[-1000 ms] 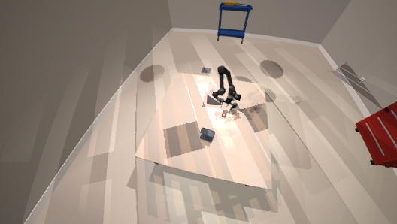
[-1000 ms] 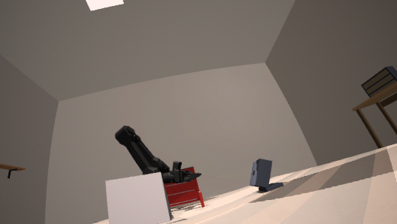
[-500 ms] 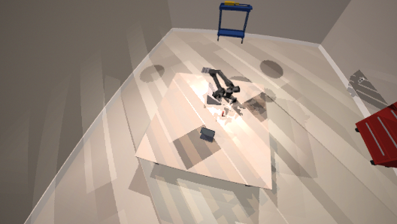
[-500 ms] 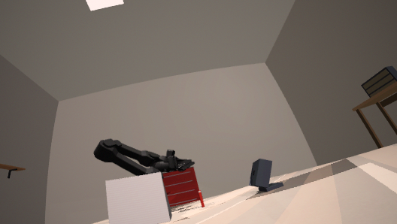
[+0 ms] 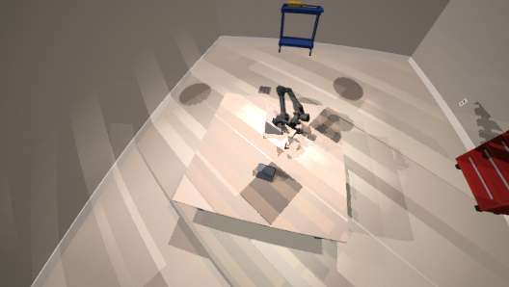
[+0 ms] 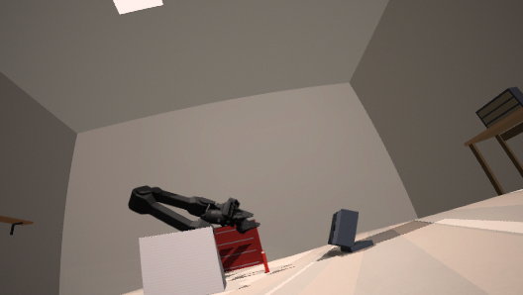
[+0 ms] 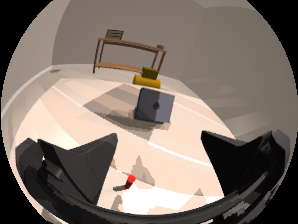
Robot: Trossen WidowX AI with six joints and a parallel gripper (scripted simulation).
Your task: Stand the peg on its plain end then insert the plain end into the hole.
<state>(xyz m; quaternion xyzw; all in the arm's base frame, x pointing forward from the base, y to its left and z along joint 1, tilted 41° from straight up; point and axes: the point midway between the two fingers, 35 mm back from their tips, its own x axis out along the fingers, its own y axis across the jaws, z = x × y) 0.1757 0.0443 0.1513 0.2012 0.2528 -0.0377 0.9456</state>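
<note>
The red peg lies 1 cm behind my gripper tip, 1 cm to the left of it and 14 cm below it. From my gripper tip the other things lie so: grey-blue sloped panel (26 cm ahead, 10 cm to the right, 12 cm below).
</note>
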